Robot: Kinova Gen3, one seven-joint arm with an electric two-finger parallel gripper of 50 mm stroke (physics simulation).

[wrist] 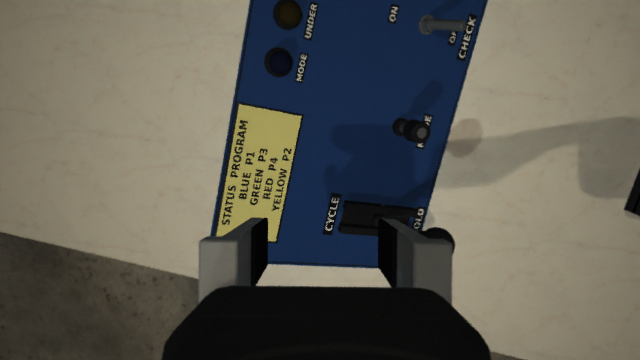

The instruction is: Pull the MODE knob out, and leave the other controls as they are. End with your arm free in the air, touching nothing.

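Frame: origin at the arm's base, x ahead, y left, z up, level; millimetres.
Where they show: gripper, fingertip midpoint: (323, 242).
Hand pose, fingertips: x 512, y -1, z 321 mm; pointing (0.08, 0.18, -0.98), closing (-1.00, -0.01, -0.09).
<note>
Things, the pixels of their top centre, and the offset from my fingertips. "*": a spot on its surface instead.
- MODE knob, middle of its top: (422, 133) 88 mm back, 28 mm right, 292 mm down
- dark blue round lamp, surface spot: (279, 62) * 65 mm ahead, 99 mm right, 244 mm down
- control, surface spot: (362, 210) * 25 mm back, 69 mm left, 312 mm down
- black round end, surface spot: (441, 237) * 112 mm back, 85 mm left, 270 mm down
- grey CHECK toggle, middle of its top: (449, 22) 109 mm back, 147 mm right, 299 mm down
- yellow label, surface spot: (265, 150) * 84 mm ahead, 8 mm right, 265 mm down
The MODE knob (419, 131) is a small black knob on a stem, standing up from the blue panel (350, 95) at its right side, and it partly covers its own label. A dark blue round lamp (279, 62) beside another MODE label sits at the upper left of the panel. My gripper (323, 242) is open and empty. In the view its fingers lie below and left of the knob, over the near end of the panel. How high the fingers are above the panel I cannot tell.
A black CYCLE/HOLD control (362, 210) is partly hidden by the right finger, with a black round end (441, 237) beside that finger. A grey CHECK toggle (442, 25) is at upper right. An UNDER lamp (287, 13) and a yellow label (265, 150) are at left.
</note>
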